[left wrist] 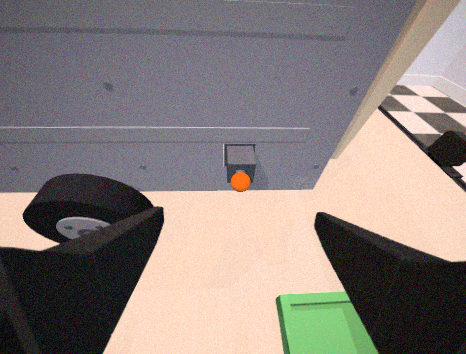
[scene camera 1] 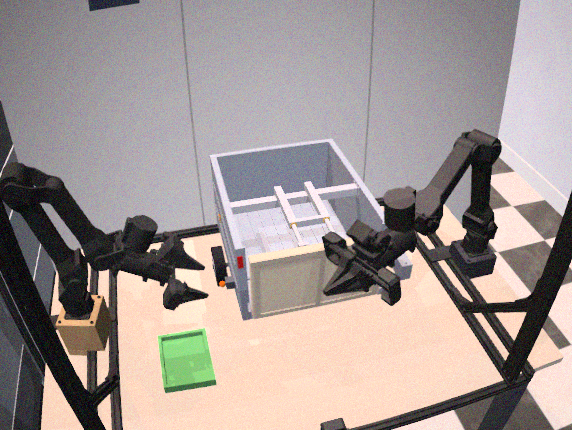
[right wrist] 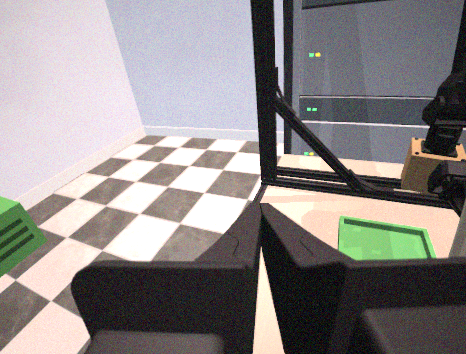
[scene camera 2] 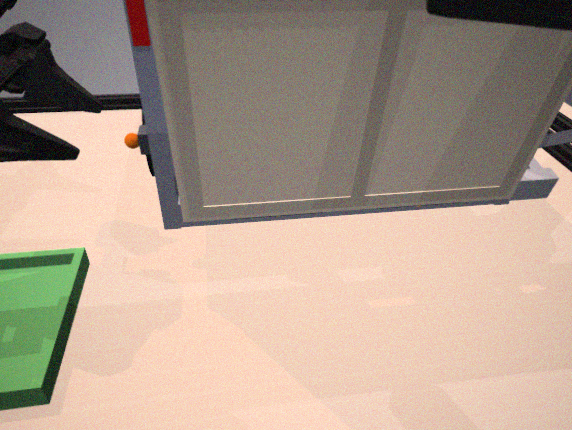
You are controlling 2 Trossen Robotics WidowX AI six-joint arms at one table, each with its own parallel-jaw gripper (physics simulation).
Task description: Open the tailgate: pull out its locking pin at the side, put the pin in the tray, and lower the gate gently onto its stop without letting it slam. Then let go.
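Observation:
The locking pin's orange knob sticks out of a small grey block low on the trailer's side. The beige tailgate stands upright across the trailer's end. The green tray lies on the table and holds no pin. My left gripper is open and empty, its fingertips pointing at the knob, a short gap away. My right gripper is shut and empty in front of the gate's right part, hiding some of it; contact cannot be told.
The grey trailer box has white bars across its inside. A black wheel stands beside the pin. Black frame rails run along the table's sides. A green slotted object shows at the left in the right wrist view.

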